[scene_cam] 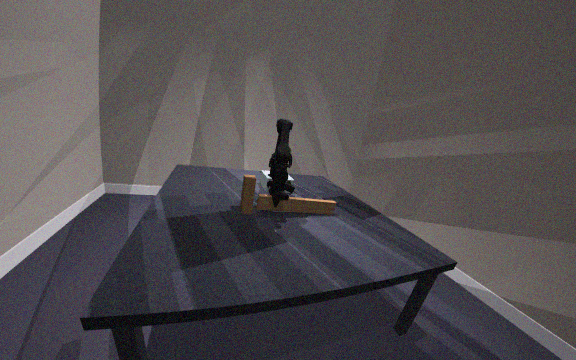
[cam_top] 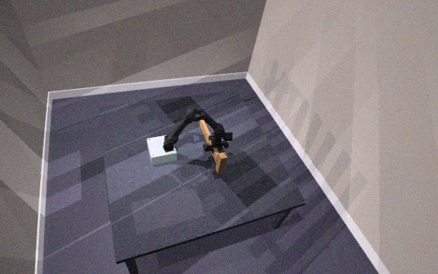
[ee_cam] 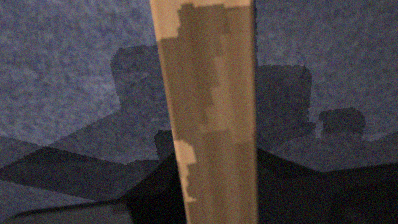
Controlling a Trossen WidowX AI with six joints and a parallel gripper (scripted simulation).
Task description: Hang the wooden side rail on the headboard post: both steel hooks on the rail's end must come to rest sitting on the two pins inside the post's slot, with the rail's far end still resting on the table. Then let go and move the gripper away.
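Now: the headboard post 2 cm behind my gripper tip, 14 cm to the right of it and 4 cm above it.
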